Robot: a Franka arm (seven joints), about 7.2 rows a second.
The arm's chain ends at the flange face. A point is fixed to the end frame.
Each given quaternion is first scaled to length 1.
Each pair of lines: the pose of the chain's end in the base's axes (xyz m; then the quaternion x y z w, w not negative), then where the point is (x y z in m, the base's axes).
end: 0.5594 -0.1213 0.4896 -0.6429 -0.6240 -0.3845 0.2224
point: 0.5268 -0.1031 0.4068
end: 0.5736 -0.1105 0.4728 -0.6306 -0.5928 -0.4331 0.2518
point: 0.5433 -0.0811 0.3924
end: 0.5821 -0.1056 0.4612 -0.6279 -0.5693 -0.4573 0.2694
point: 0.5526 -0.0697 0.3831
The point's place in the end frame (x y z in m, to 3 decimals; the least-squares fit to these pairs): -0.050 -0.050 0.057
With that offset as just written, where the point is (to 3 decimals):
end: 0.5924 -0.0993 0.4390 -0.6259 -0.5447 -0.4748 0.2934
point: 0.562 -0.057 0.364
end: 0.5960 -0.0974 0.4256 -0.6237 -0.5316 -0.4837 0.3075
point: 0.565 -0.052 0.353
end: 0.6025 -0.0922 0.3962 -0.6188 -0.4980 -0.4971 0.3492
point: 0.569 -0.040 0.330
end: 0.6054 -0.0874 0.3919 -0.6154 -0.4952 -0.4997 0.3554
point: 0.572 -0.034 0.327
